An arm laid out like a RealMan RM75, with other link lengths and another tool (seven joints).
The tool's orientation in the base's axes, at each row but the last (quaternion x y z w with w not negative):
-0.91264, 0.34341, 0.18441, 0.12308
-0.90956, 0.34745, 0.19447, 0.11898
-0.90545, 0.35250, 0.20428, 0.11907
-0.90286, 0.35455, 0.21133, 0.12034
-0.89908, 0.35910, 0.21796, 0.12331
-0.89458, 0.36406, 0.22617, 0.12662
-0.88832, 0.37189, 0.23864, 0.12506
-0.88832, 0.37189, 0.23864, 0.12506
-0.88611, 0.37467, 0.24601, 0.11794
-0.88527, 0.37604, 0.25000, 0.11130
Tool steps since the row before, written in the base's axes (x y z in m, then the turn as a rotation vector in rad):
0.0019, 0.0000, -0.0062, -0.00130, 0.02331, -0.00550
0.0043, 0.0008, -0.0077, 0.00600, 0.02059, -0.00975
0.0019, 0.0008, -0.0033, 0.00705, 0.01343, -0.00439
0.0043, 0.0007, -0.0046, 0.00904, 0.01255, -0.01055
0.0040, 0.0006, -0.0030, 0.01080, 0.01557, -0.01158
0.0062, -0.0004, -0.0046, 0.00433, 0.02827, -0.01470
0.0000, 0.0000, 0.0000, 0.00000, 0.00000, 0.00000
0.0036, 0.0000, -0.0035, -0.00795, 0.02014, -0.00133
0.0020, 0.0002, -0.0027, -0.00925, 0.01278, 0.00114
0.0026, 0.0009, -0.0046, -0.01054, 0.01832, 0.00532
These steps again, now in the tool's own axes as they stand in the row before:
0.0039, -0.0007, 0.0051, -0.01214, -0.01569, 0.01348
0.0058, -0.0029, 0.0060, -0.00371, -0.01831, 0.01435
0.0023, -0.0016, 0.0027, -0.00122, -0.01424, 0.00671
0.0046, -0.0032, 0.0030, 0.00349, -0.01457, 0.01123
0.0037, -0.0030, 0.0016, 0.00334, -0.01788, 0.01274
0.0064, -0.0038, 0.0019, -0.00675, -0.02203, 0.02243
0.0000, 0.0000, 0.0000, 0.00000, 0.00000, 0.00000
0.0040, -0.0024, 0.0018, -0.01626, -0.00815, 0.01182
0.0025, -0.0015, 0.0017, -0.01388, -0.00219, 0.00727
0.0034, -0.0025, 0.0033, -0.02022, -0.00513, 0.00631

